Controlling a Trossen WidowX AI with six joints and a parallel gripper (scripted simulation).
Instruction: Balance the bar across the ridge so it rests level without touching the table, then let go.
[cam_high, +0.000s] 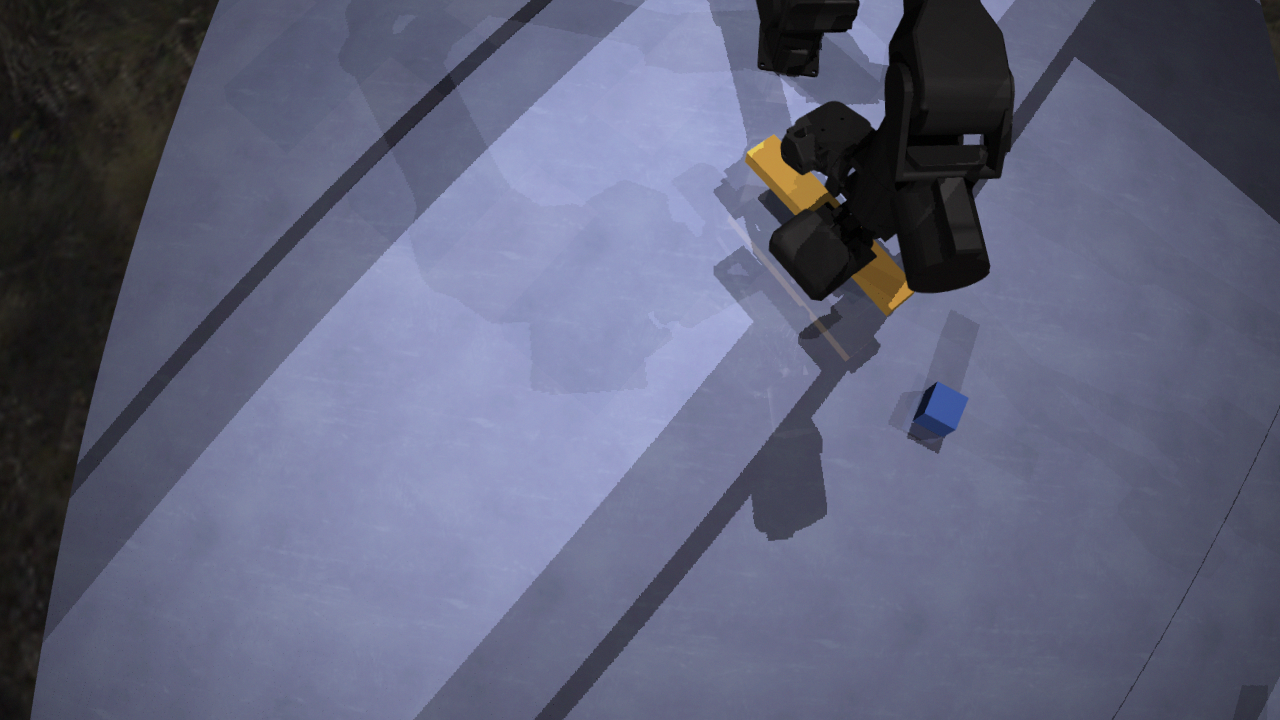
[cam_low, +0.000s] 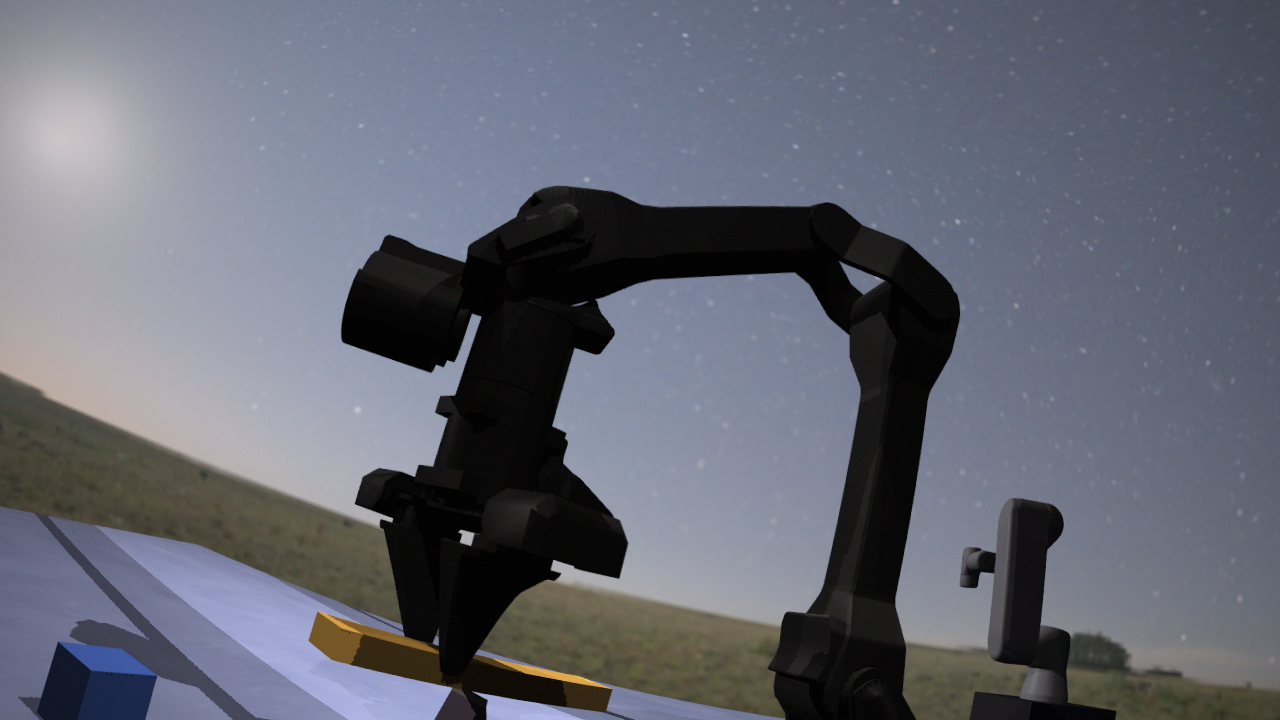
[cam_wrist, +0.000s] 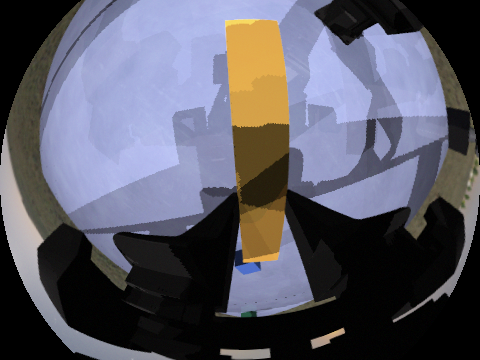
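The orange bar is 20 mm to the right of my gripper tip and 20 mm behind it. The rest, counted from my gripper tip: blue cube 120 mm ahead, 100 mm to the left, 50 mm below.
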